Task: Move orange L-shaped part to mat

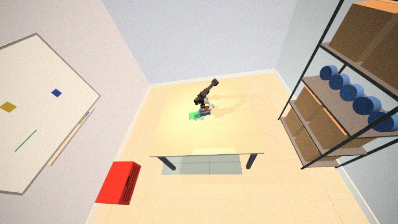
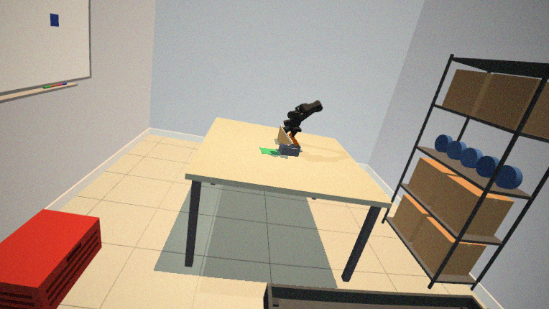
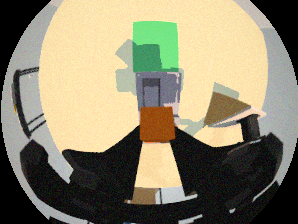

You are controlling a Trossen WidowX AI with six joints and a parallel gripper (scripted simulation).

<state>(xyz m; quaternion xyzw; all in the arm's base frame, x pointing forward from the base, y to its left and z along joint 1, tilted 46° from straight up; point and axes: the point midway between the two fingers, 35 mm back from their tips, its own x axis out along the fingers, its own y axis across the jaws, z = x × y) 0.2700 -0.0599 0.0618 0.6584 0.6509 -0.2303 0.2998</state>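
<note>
My gripper tip is 16 cm above the green mat and 15 cm to the left of it. The rest, counted from my gripper tip: orange L-shaped part 3 cm to the left, 3 cm below, 2 cm behind.
</note>
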